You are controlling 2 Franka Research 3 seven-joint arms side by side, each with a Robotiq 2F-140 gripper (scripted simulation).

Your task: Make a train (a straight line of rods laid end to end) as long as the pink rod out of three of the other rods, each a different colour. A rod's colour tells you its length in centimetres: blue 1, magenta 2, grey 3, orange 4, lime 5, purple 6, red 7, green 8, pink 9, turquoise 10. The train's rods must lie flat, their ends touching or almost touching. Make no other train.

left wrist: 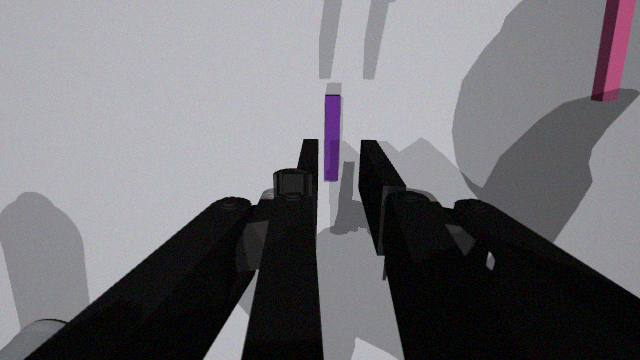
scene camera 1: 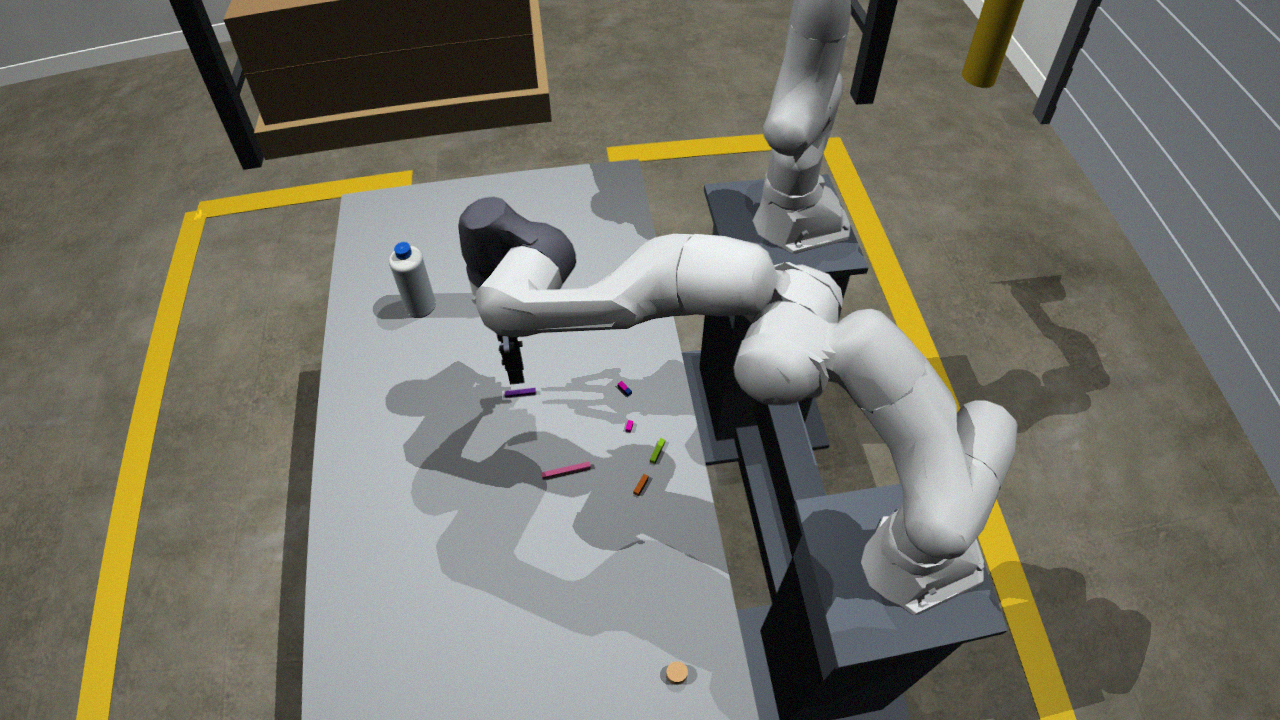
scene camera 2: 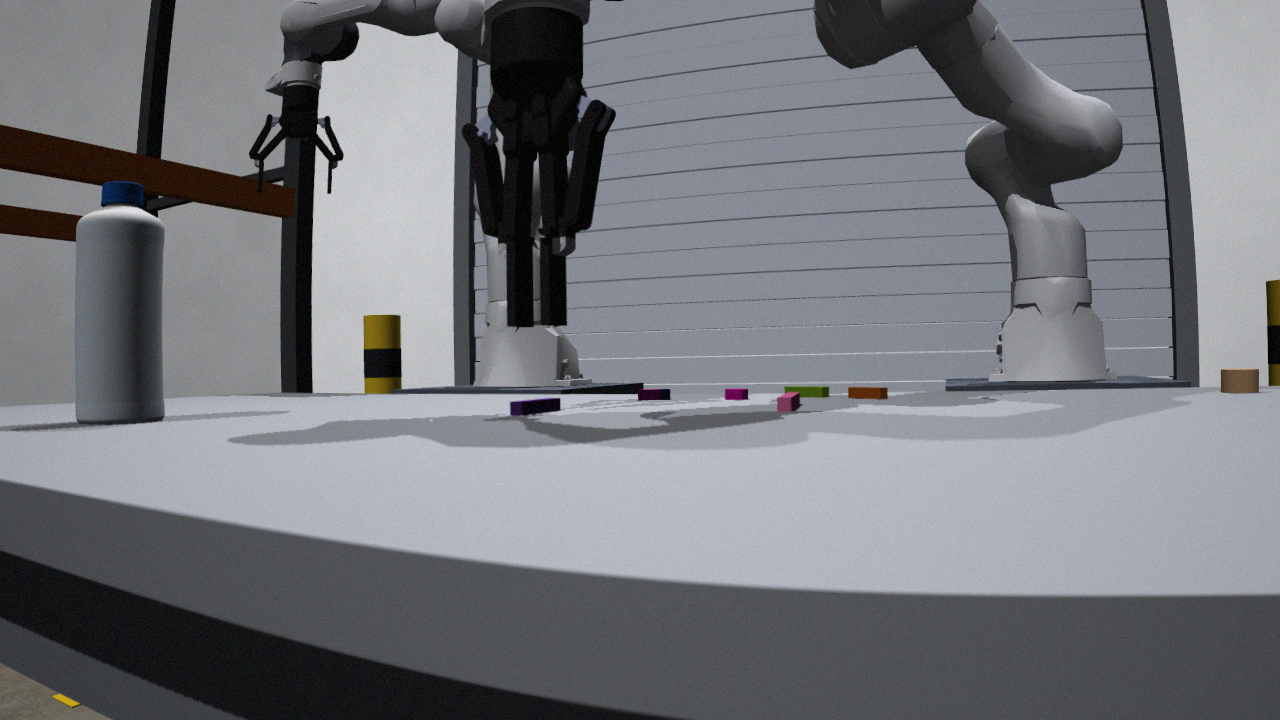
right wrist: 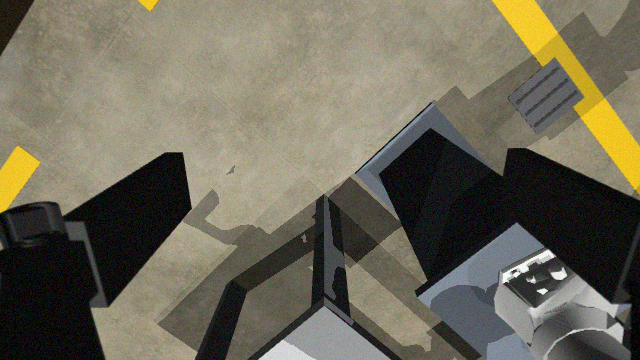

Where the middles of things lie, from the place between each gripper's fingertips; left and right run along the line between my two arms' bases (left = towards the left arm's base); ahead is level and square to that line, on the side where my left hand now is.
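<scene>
Purple rod point(left wrist: 332, 102): 41 cm below my right hand point(scene camera 2: 294, 191), 63 cm ahead of that hand and 93 cm to the left of it. The rod is also 9 cm below my left hand.
</scene>
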